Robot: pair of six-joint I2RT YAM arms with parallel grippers.
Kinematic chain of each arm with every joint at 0, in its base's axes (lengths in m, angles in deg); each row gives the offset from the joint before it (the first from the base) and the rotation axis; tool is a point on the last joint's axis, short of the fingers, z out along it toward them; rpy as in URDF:
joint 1: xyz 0 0 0.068 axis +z
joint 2: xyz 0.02 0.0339 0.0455 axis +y
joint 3: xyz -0.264 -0.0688 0 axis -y
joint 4: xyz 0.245 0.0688 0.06 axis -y
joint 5: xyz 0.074 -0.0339 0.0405 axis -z
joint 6: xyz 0.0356 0 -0.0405 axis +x
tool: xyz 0 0 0 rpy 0 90 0
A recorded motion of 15 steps. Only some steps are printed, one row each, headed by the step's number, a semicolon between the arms.
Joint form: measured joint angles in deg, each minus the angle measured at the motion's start. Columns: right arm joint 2, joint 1, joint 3, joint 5, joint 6, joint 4; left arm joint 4, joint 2, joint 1, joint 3, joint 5, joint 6.
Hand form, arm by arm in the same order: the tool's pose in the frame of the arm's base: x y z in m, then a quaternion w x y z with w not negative. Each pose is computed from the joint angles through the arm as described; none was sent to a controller.
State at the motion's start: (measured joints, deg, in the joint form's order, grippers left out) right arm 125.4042 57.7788 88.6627 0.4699 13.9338 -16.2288; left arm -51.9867 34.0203 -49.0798 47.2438 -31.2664 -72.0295
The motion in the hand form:
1: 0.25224 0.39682 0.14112 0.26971 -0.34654 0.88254 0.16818; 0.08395 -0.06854 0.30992 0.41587 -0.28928 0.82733 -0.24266
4: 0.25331 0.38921 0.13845 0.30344 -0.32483 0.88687 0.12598; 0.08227 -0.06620 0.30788 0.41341 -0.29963 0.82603 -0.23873
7: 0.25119 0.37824 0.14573 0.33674 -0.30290 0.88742 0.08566; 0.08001 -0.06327 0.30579 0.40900 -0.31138 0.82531 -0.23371
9: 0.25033 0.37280 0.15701 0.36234 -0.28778 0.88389 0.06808; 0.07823 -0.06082 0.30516 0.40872 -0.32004 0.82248 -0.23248
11: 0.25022 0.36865 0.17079 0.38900 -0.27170 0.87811 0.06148; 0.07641 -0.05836 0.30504 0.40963 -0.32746 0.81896 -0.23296
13: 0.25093 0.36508 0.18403 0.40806 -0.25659 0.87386 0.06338; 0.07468 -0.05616 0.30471 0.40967 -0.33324 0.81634 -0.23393
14: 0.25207 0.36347 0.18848 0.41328 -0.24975 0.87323 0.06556; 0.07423 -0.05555 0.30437 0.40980 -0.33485 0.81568 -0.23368
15: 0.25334 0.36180 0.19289 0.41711 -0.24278 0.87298 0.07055; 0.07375 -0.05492 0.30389 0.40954 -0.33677 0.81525 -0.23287
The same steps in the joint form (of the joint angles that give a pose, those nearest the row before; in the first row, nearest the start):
1: -0.04 -0.02 -0.46 2.16 0.07 0.37; -0.22 -0.11 0.00 -0.04 -0.11 -0.30
4: -0.98 -0.13 -2.88 8.76 0.35 2.27; -1.40 -0.57 0.00 -0.26 -0.61 -1.70
7: -3.67 -0.15 -5.79 15.21 0.57 3.10; -3.08 -1.07 0.00 -0.37 -1.03 -3.41
9: -5.84 -0.15 -6.97 18.91 0.61 3.58; -4.00 -1.62 0.00 -0.42 -1.51 -4.50
11: -8.04 -0.22 -7.80 21.68 0.68 4.59; -4.70 -2.25 0.00 -0.44 -1.97 -5.38
13: -9.95 -0.44 -8.15 23.12 1.03 5.20; -5.31 -2.86 0.00 -0.50 -2.23 -6.10
14: -10.54 -0.65 -8.17 23.39 1.33 5.33; -5.49 -3.04 0.00 -0.57 -2.34 -6.29
15: -11.13 -0.92 -8.20 23.30 1.77 5.49; -5.75 -3.19 -0.01 -0.63 -2.45 -6.56

